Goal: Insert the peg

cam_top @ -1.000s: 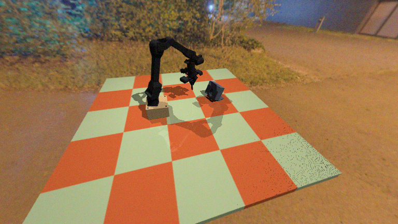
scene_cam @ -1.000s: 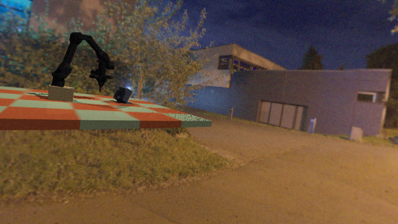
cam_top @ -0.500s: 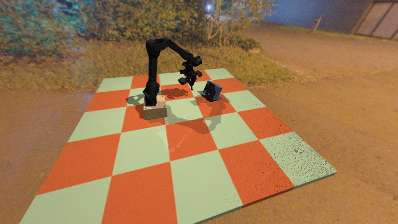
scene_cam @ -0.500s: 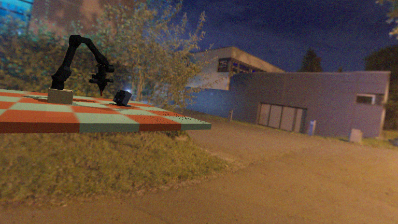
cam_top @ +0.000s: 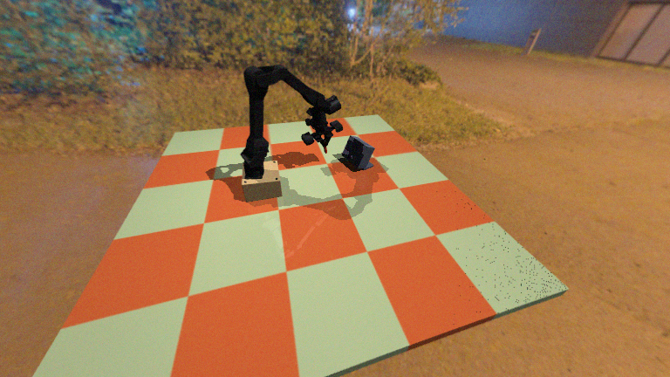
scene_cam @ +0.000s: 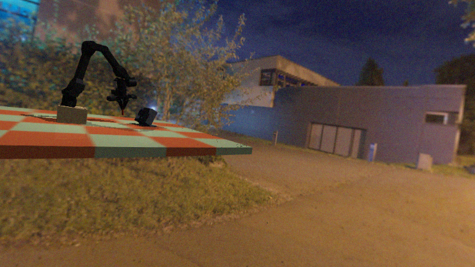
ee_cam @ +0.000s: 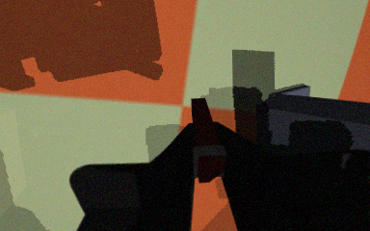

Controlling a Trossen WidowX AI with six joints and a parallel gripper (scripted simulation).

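The dark sloped panel lies 16 cm ahead of my gripper tip, 2 cm to the right of it and 3 cm below it. From my gripper tip the other things lie so: peg 2 cm above.
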